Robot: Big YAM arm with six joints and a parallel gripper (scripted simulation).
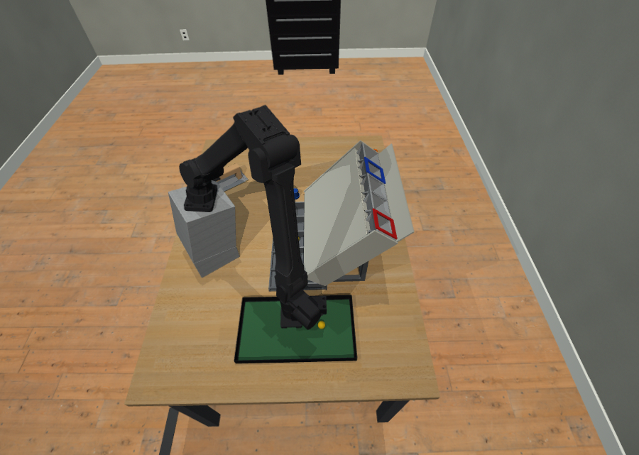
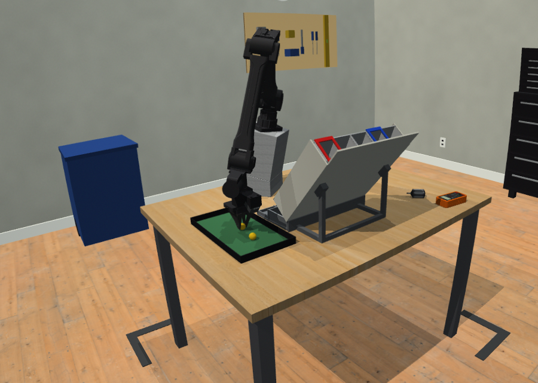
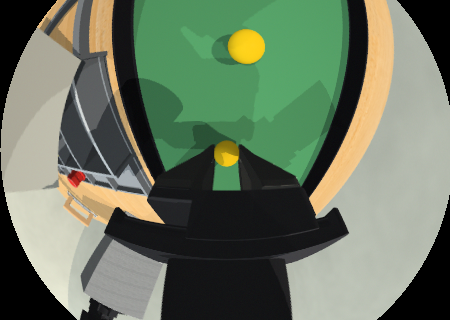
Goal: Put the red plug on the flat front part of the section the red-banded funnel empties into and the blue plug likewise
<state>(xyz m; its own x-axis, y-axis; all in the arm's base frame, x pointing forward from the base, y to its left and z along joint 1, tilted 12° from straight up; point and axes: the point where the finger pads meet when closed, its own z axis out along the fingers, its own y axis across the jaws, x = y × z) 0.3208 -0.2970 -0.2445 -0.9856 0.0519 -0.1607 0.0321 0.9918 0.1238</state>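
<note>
The green marble tray lies 20 mm to the right of my hand, 10 mm below it and 10 mm ahead of it. Also, from my hand: grey cover (310 mm to the left, 190 mm above, 140 mm ahead); then small black object (720 mm to the left, 220 mm ahead).
</note>
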